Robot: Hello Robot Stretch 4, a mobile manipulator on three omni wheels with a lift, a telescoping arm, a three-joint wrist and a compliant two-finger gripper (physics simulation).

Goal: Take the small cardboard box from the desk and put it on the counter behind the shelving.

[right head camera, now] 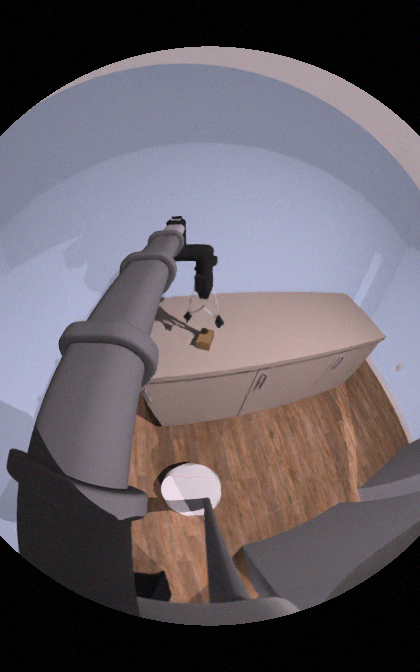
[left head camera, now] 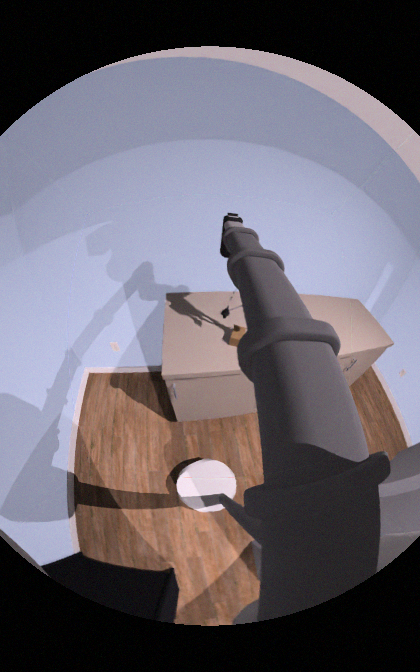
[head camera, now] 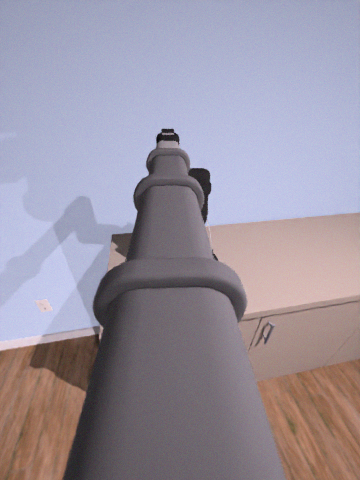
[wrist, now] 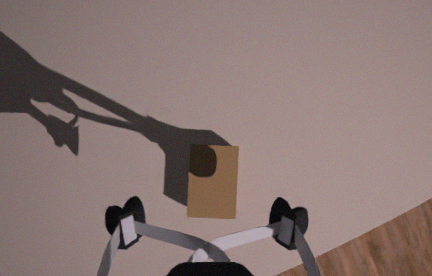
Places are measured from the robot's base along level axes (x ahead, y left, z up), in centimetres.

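Where they show: gripper, fingertip midpoint: (wrist: 207,214).
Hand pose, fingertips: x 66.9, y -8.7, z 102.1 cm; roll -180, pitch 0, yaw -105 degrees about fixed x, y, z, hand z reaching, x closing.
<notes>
After its pixels a point has its place.
The small cardboard box (left head camera: 237,336) (right head camera: 204,340) (wrist: 220,190) {z 93.3, x 67.4, y -10.6 cm} sits on the beige counter (head camera: 300,260) {z 88.3, x 81.7, y -61.9 cm} (left head camera: 195,350) (right head camera: 280,325) (wrist: 325,90) {z 88.3, x 77.0, y -29.5 cm}, toward its left end. My gripper (right head camera: 203,319) (wrist: 207,214) {z 102.1, x 66.9, y -8.7 cm} is open and empty and hangs above the counter, higher than the box. In the wrist view the box lies ahead of and between the spread fingertips, apart from both. A round dark shadow falls on the box's top. In the head camera view the arm hides the box and most of the gripper. The desk and the shelving that the task names cannot be told in these views.
The counter has cabinet doors with handles and stands against the blue wall (head camera: 270,100) {z 150.1, x 118.7, y -45.7 cm} (left head camera: 200,190) (right head camera: 250,200). A round white object (left head camera: 206,485) (right head camera: 191,489) is on the wooden floor in front of it. A dark object (left head camera: 120,585) shows at the lower left.
</notes>
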